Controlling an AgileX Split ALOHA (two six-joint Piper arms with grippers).
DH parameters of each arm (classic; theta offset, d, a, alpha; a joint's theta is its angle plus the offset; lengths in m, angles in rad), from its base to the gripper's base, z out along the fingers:
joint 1: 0 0.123 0 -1.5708
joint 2: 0.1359 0 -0.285 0
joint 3: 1.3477 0 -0.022 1.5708
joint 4: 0 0.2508 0 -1.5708
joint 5: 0 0 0.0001 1.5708
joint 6: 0 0.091 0 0
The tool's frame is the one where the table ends.
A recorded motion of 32 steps. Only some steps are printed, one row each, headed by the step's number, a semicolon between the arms.
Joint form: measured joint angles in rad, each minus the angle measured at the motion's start. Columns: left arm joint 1, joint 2, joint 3, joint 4, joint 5, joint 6; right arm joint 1, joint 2, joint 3, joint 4, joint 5, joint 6.
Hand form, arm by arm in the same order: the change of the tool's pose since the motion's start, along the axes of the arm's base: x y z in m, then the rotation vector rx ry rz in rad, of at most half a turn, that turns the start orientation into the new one. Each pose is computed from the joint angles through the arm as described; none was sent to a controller.
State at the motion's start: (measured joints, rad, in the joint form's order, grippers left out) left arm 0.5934 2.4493 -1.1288 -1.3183 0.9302 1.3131; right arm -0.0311 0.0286 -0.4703 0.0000 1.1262 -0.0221
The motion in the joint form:
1: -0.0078 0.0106 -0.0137 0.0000 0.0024 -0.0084; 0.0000 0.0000 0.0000 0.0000 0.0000 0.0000
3: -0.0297 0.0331 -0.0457 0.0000 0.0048 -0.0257; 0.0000 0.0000 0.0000 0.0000 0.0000 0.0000
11: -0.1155 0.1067 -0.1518 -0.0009 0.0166 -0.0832; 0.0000 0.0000 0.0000 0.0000 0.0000 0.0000
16: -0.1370 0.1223 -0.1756 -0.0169 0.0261 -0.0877; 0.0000 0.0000 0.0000 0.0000 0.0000 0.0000
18: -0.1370 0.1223 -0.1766 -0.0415 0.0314 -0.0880; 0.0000 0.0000 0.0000 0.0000 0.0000 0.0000
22: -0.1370 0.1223 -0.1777 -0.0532 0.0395 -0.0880; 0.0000 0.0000 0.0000 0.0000 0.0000 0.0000
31: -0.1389 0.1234 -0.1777 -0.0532 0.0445 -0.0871; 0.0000 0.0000 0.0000 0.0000 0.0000 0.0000
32: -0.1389 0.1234 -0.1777 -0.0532 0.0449 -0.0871; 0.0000 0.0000 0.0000 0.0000 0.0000 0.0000
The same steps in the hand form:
1: 0.0031 -0.0013 -0.0021 -0.0041 0.0021 -0.0033; 0.0000 0.0000 0.0000 0.0000 0.0000 0.0000
3: 0.0110 -0.0056 -0.0064 -0.0086 0.0046 -0.0151; 0.0000 0.0000 0.0000 0.0000 0.0000 0.0000
11: 0.0377 -0.0270 -0.0206 -0.0269 0.0120 -0.0684; 0.0000 0.0000 0.0000 0.0000 0.0000 0.0000
16: 0.0446 -0.0334 -0.0226 -0.0387 0.0029 -0.0760; 0.0000 0.0000 0.0000 0.0000 0.0000 0.0000
18: 0.0465 -0.0332 -0.0214 -0.0514 -0.0038 -0.0552; 0.0000 0.0000 0.0000 0.0000 0.0000 0.0000
22: 0.0474 -0.0334 -0.0204 -0.0620 -0.0090 -0.0475; 0.0000 0.0000 0.0000 0.0000 0.0000 0.0000
31: 0.0474 -0.0345 -0.0205 -0.0667 -0.0097 -0.0518; 0.0000 0.0000 0.0000 0.0000 0.0000 0.0000
32: 0.0474 -0.0345 -0.0205 -0.0670 -0.0098 -0.0520; 0.0000 0.0000 0.0000 0.0000 0.0000 0.0000

